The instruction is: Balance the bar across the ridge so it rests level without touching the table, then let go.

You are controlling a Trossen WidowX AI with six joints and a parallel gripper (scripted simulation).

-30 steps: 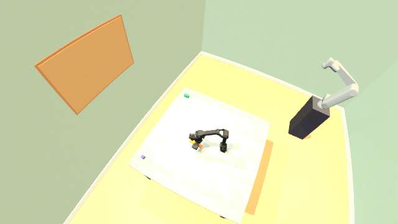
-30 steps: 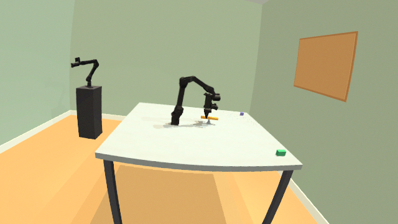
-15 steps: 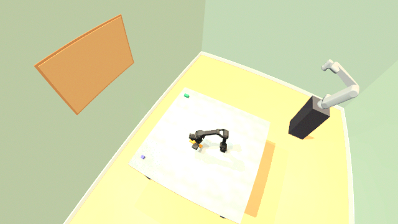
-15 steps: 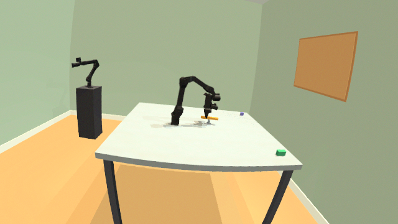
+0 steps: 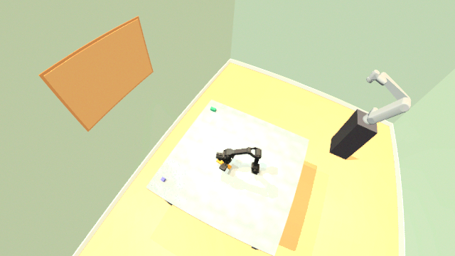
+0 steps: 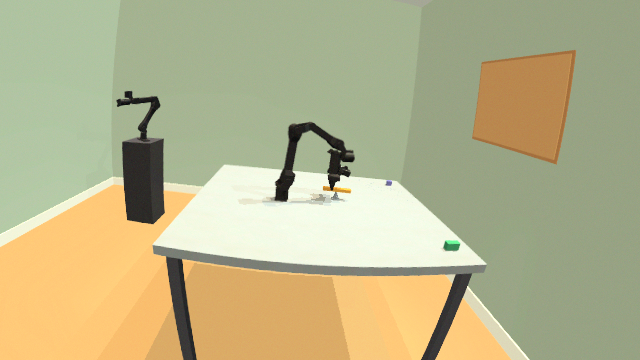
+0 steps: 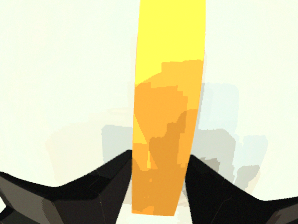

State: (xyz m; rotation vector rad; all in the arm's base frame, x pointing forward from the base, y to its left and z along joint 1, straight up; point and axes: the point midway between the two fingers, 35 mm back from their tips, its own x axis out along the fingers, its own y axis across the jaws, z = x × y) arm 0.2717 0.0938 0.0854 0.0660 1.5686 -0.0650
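Now: the orange-yellow bar 3 cm ahead of my gripper tip. Also, from my gripper tip: green block 47 cm ahead, 59 cm to the right, 3 cm below; then small purple block 47 cm ahead, 41 cm to the left, 3 cm below.
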